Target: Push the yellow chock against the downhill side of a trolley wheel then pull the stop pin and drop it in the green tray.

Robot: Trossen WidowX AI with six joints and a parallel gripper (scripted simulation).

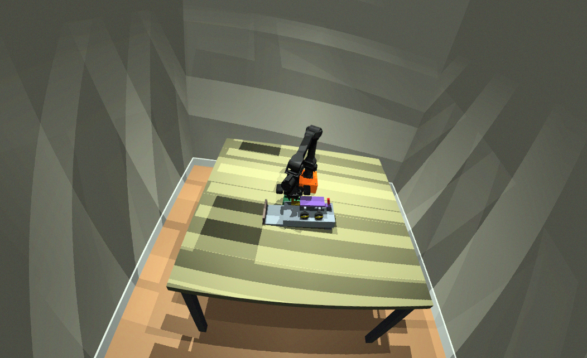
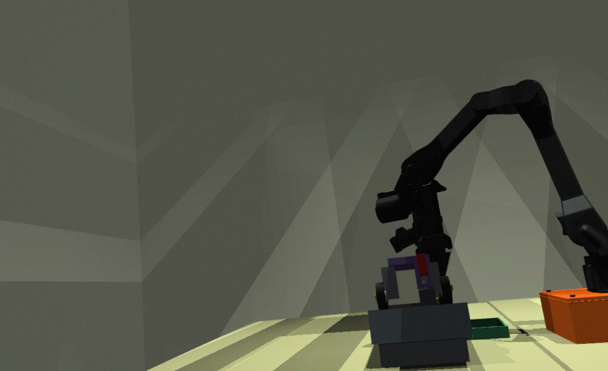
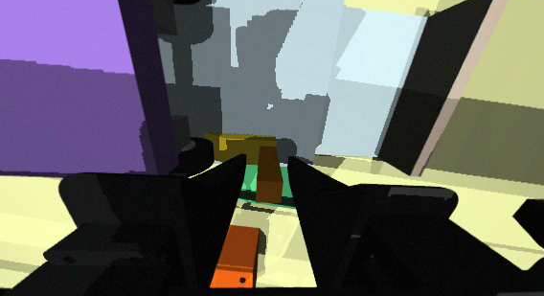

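My gripper tip is now 2 cm to the right of the yellow chock and 1 cm above it. Also, from my gripper tip: brown end wall (15 cm to the right, 6 cm below, 6 cm ahead); then trolley (11 cm to the left, 5 cm ahead, 2 cm above); then red-headed stop pin (20 cm to the left, 4 cm above, 3 cm ahead).
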